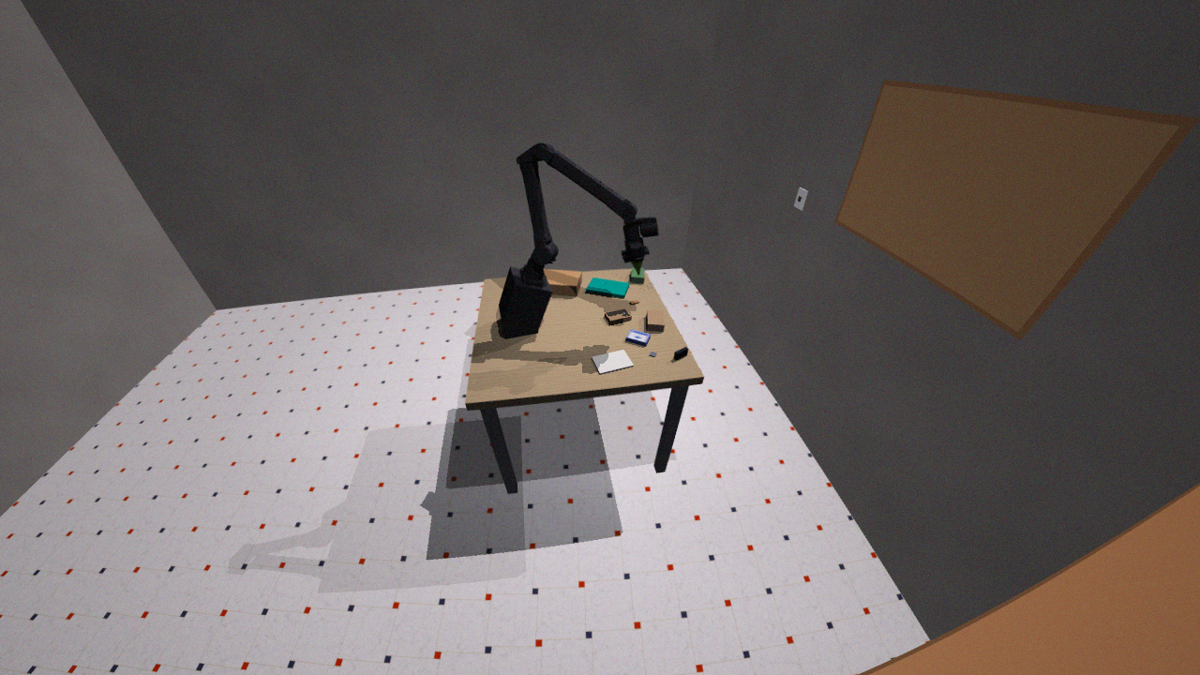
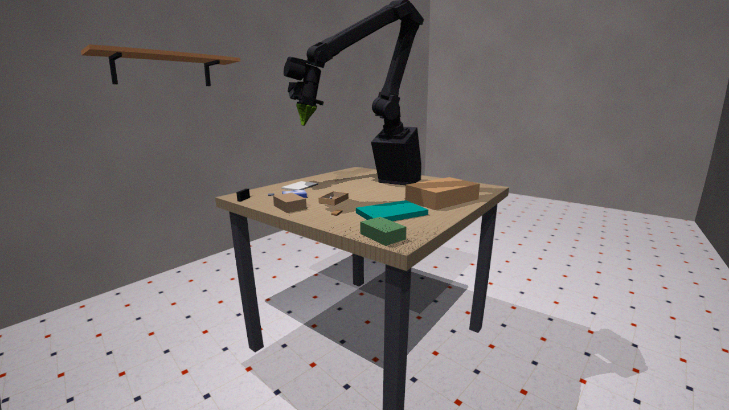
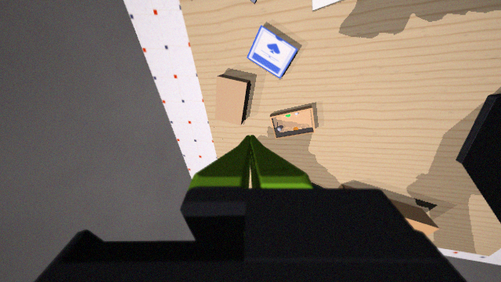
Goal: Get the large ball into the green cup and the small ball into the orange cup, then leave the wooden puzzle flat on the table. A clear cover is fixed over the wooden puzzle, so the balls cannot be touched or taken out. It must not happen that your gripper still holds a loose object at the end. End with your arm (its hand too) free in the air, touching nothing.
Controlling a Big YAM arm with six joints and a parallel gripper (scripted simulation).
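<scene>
My hand is 4 cm past the wooden puzzle, 10 cm to the right of it and 28 cm above it. Round my hand: blue-and-white box 7 cm to the right, 28 cm below; then small brown block 11 cm ahead, 2 cm to the left, 27 cm below; then white card 15 cm behind, 18 cm to the right, 28 cm below.
</scene>
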